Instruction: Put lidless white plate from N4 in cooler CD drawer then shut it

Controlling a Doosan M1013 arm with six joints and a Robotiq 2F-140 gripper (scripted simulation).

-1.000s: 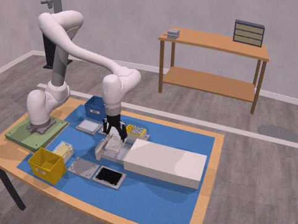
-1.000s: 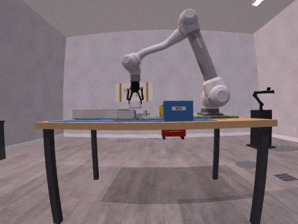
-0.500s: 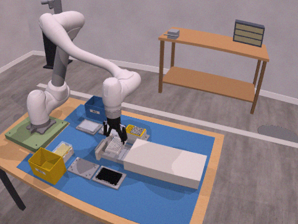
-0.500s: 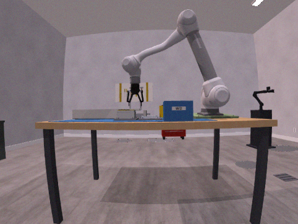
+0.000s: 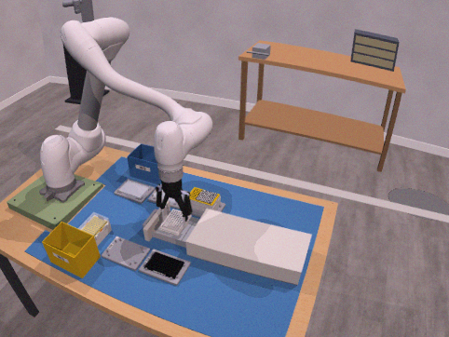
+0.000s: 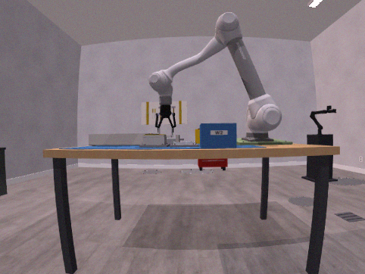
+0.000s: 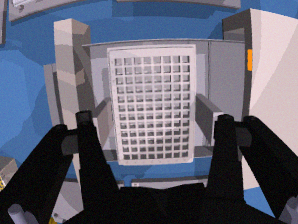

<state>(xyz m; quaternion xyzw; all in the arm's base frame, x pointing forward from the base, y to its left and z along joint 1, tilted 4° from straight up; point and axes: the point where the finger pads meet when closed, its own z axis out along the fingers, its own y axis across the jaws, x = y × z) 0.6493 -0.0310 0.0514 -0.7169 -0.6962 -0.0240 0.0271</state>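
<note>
Right now the drawer is 40 mm ahead of my hand and 60 mm below it. Also, from my hand: cooler CD: 170 mm ahead, 50 mm below; black plate: 40 mm ahead, 190 mm to the right, 60 mm below; white plate: 20 mm below.
</note>
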